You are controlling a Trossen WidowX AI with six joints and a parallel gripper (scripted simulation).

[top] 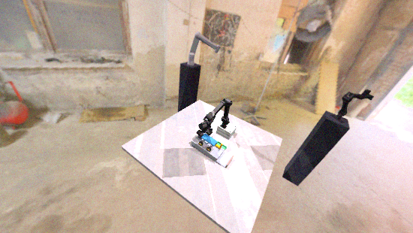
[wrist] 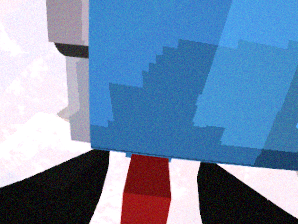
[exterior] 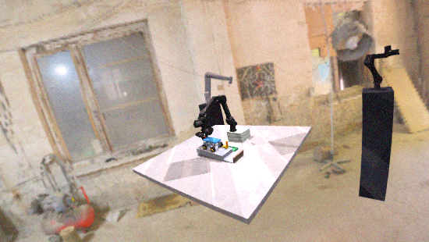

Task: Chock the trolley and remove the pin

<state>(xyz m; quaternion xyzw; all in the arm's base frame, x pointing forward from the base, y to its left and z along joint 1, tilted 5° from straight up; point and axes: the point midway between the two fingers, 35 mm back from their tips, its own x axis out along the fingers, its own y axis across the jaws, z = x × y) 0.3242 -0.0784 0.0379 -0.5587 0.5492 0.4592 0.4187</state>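
Right now my gripper tip is 5 cm past the yellow chock, 20 cm to the right of it and 5 cm above it. From my gripper tip the other things lie so: trolley 1 cm ahead, 10 cm to the left, 3 cm below; green tray 12 cm behind, 19 cm to the left, 14 cm below; stop pin 1 cm below.
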